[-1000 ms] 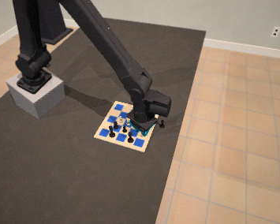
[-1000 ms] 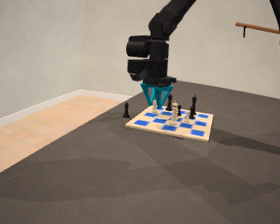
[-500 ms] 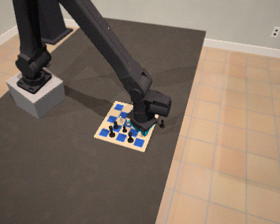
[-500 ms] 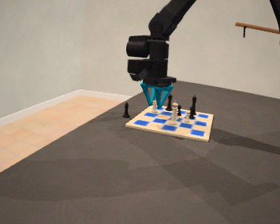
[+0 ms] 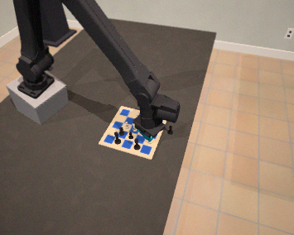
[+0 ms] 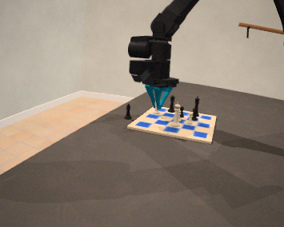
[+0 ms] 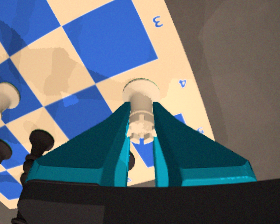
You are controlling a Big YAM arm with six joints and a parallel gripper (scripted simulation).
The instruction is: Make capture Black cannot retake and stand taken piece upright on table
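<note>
My hand is 8 cm past the tall white piece, 7 cm to the right of it and 1 cm below it. From my hand the other things lie so: blue-and-cream chessboard (8 cm behind, 3 cm to the left, 2 cm below); then tall black piece (11 cm behind, 5 cm to the right, 1 cm above).
</note>
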